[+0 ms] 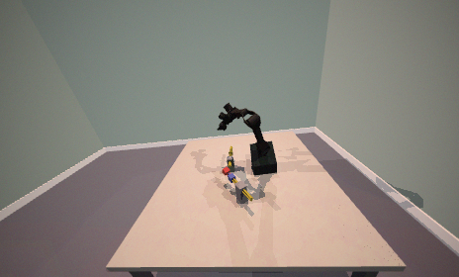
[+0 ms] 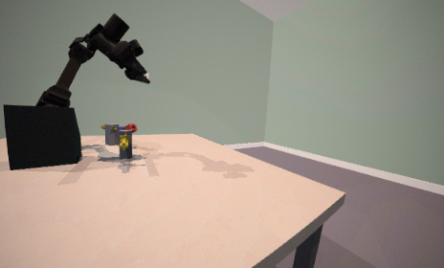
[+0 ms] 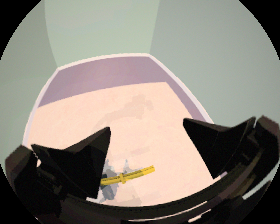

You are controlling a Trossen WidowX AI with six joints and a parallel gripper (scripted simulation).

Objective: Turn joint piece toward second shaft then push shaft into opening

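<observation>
Right now my gripper tip is 9 cm past the red joint piece, 32 cm to the right of it and 22 cm above it.
</observation>
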